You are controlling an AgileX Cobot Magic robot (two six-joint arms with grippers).
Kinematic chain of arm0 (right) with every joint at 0, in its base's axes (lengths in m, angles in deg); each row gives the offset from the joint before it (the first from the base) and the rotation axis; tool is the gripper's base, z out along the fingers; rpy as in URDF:
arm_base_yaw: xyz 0 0 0.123 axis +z
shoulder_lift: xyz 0 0 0 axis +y
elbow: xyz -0.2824 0 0.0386 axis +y
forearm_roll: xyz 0.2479 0 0.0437 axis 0.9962 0 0.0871
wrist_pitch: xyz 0 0 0 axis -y
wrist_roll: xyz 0.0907 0 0.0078 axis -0.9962 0 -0.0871
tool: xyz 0 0 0 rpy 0 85 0
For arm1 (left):
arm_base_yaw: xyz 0 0 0.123 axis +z
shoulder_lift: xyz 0 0 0 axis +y
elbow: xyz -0.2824 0 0.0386 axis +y
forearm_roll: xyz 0.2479 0 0.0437 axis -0.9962 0 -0.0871
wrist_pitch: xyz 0 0 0 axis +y
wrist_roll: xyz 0.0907 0 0.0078 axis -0.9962 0 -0.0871
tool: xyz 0 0 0 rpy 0 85 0
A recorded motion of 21 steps. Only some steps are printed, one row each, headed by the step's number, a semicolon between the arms.
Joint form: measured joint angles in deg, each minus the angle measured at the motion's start. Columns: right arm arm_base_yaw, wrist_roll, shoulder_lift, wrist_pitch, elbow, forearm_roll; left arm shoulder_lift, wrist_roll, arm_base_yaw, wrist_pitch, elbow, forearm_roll.
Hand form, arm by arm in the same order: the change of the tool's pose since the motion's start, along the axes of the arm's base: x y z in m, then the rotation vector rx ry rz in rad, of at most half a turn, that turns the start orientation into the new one. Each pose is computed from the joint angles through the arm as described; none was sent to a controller.
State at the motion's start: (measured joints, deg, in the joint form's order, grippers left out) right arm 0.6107 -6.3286 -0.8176 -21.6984 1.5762 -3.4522; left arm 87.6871 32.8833 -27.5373 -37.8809 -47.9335 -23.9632
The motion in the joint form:
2: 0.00 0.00 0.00 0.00 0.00 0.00; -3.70 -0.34 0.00 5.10 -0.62 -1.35
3: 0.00 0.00 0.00 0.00 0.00 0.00; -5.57 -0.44 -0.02 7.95 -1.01 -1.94
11: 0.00 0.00 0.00 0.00 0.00 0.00; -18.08 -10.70 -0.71 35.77 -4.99 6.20
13: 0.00 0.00 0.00 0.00 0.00 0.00; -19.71 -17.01 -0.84 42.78 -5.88 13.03
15: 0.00 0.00 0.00 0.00 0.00 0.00; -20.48 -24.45 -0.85 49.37 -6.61 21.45
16: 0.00 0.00 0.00 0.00 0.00 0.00; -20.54 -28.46 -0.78 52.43 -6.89 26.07
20: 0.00 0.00 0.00 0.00 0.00 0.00; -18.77 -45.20 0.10 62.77 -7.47 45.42
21: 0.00 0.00 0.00 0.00 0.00 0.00; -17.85 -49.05 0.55 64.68 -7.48 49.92
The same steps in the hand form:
2: 0.0000 0.0000 0.0000 0.0000 0.0000 0.0000; -0.0074 0.0057 0.0166 0.0423 -0.0174 0.0186
3: 0.0000 0.0000 0.0000 0.0000 0.0000 0.0000; -0.0112 0.0090 0.0249 0.0635 -0.0227 0.0319
11: 0.0000 0.0000 0.0000 0.0000 0.0000 0.0000; -0.0416 0.0422 0.0737 0.2301 0.0570 0.2150
13: 0.0000 0.0000 0.0000 0.0000 0.0000 0.0000; -0.0480 0.0478 0.0762 0.2690 0.1240 0.2347
15: 0.0000 0.0000 0.0000 0.0000 0.0000 0.0000; -0.0533 0.0498 0.0739 0.3057 0.2078 0.2222
16: 0.0000 0.0000 0.0000 0.0000 0.0000 0.0000; -0.0555 0.0495 0.0713 0.3224 0.2528 0.2036
20: 0.0000 0.0000 0.0000 0.0000 0.0000 0.0000; -0.0595 0.0413 0.0547 0.3673 0.4228 0.0676
21: 0.0000 0.0000 0.0000 0.0000 0.0000 0.0000; -0.0586 0.0386 0.0495 0.3697 0.4588 0.0304

